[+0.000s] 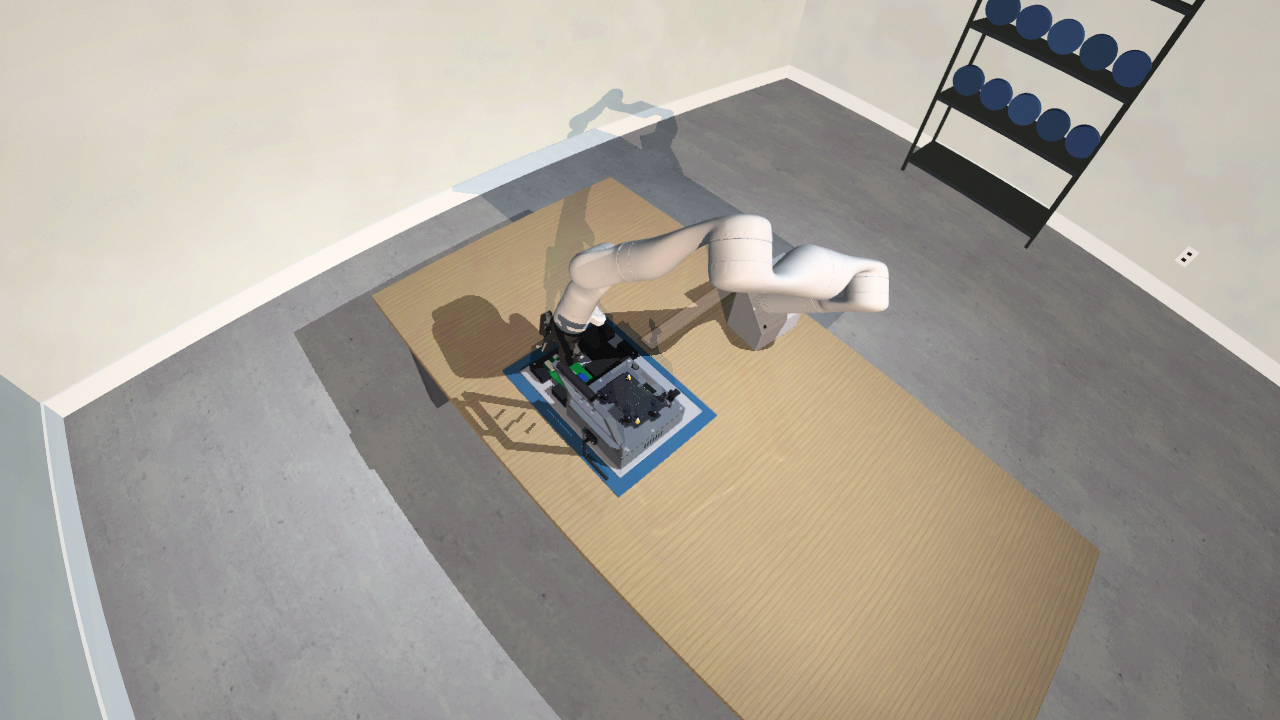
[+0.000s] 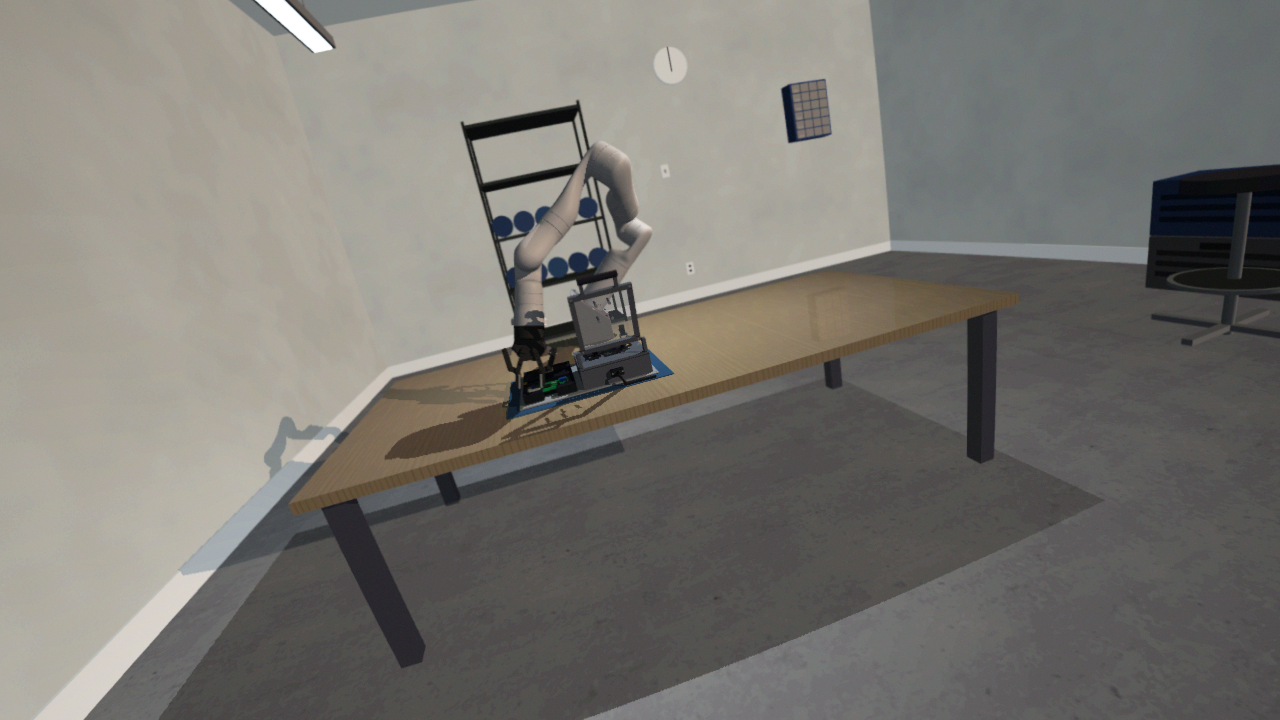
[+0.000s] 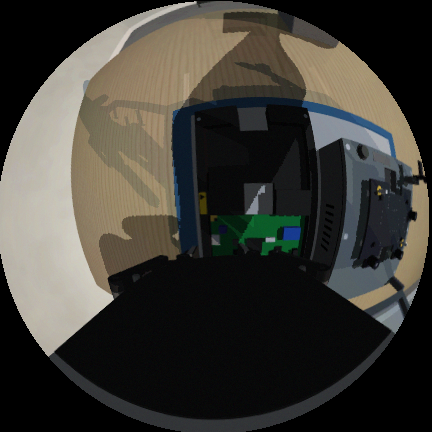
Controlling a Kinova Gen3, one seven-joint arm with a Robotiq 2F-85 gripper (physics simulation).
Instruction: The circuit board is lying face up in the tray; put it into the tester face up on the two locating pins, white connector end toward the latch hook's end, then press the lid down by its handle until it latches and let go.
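Frame: origin at the arm's base, x back, y right, z up, level; millimetres.
Seen in the pictures: gripper, fingertip midpoint: (image 1: 552, 358) (image 2: 530, 388) (image 3: 217, 252); arm's base, origin of the base link: (image 1: 771, 295).
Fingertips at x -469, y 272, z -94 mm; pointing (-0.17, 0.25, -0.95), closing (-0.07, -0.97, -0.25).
Pixels of each thing's top centre, then the offset from my fingertips to it. "*": a spot on its surface instead. Level surfaces: height alone.
- green circuit board, middle of its top: (image 3: 257, 247) (image 1: 567, 369) (image 2: 548, 383) dy -46, dx +5, dz +0 mm
- black tray, surface spot: (image 3: 225, 160) * dy -18, dx +103, dz -10 mm
- blue mat, its level: dz -26 mm
- long wooden table, its level: dz -28 mm
The green circuit board (image 3: 257, 233) (image 1: 573, 370) (image 2: 555, 385) lies face up in the black tray (image 3: 225, 160) (image 1: 617, 343), with its near part hidden under my gripper's body. My gripper (image 3: 217, 252) (image 1: 556, 357) (image 2: 527, 365) is down in the tray, with its fingers closed on the board's edges. The grey tester (image 3: 346, 209) (image 1: 630, 410) (image 2: 613, 362) stands just right of the tray. Its dark bed with brass pins (image 3: 379, 191) is bare. Its lid (image 2: 602, 312) stands open and upright.
Tray and tester sit on a blue mat (image 1: 627, 483) (image 3: 177, 160) on a long wooden table (image 1: 805, 537) (image 2: 805, 313). A black shelf rack (image 1: 930, 125) (image 2: 519, 122) with blue discs stands by the wall behind the arm.
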